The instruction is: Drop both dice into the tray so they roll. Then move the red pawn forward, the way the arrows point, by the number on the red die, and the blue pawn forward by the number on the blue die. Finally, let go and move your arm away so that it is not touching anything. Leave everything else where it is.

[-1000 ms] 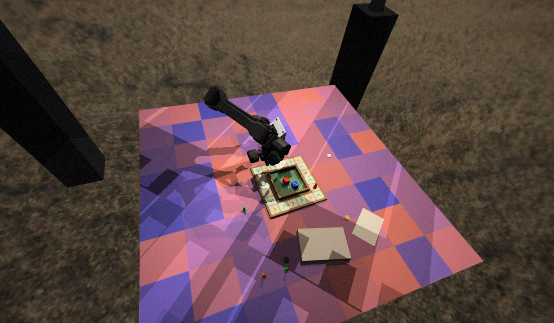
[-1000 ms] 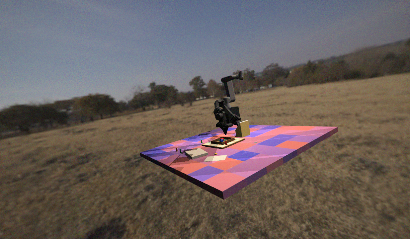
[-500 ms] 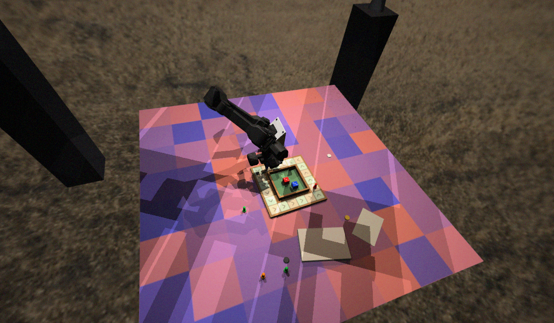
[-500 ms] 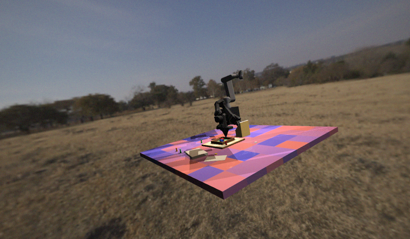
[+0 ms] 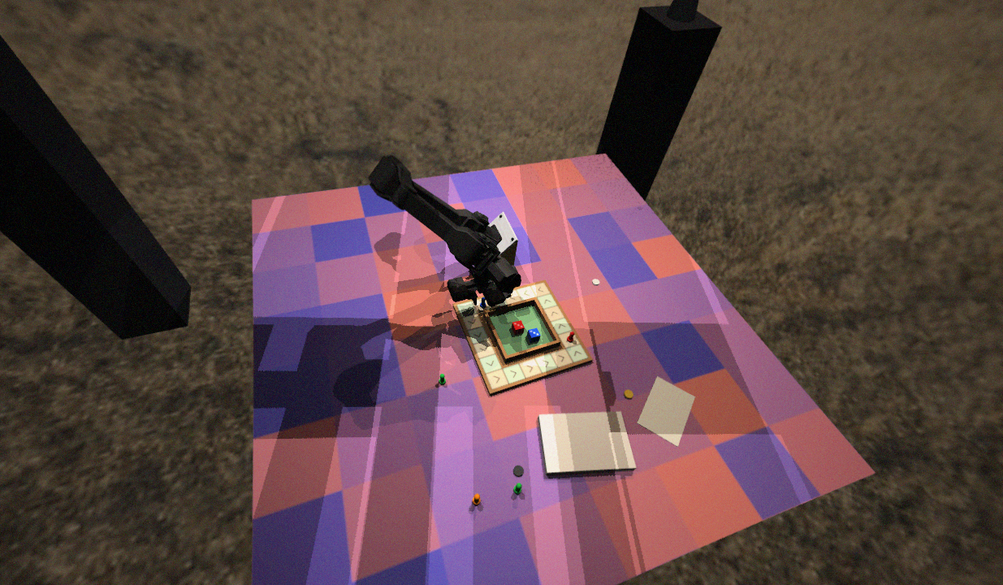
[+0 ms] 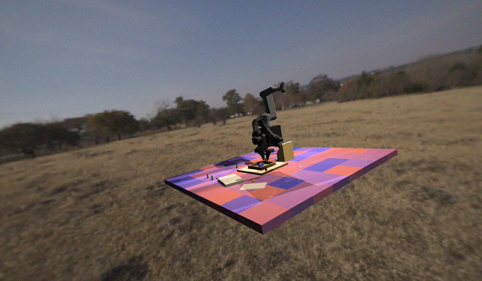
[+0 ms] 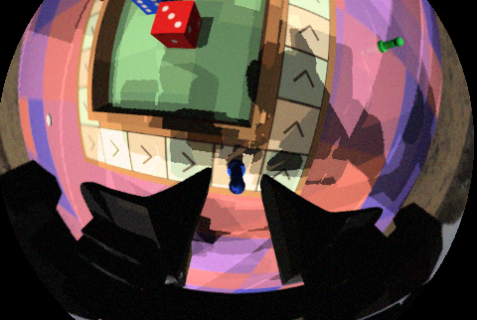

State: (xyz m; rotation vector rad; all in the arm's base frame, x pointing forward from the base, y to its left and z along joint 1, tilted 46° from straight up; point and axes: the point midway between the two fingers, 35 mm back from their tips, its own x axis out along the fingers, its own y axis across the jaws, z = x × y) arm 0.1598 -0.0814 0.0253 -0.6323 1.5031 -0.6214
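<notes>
The blue pawn is right at my gripper tip. Round my gripper tip: red pawn 190 mm to the left, 180 mm ahead; then thick white pad 430 mm ahead, 100 mm to the left, 20 mm below; then yellow disc 360 mm ahead, 260 mm to the left, 20 mm below.
</notes>
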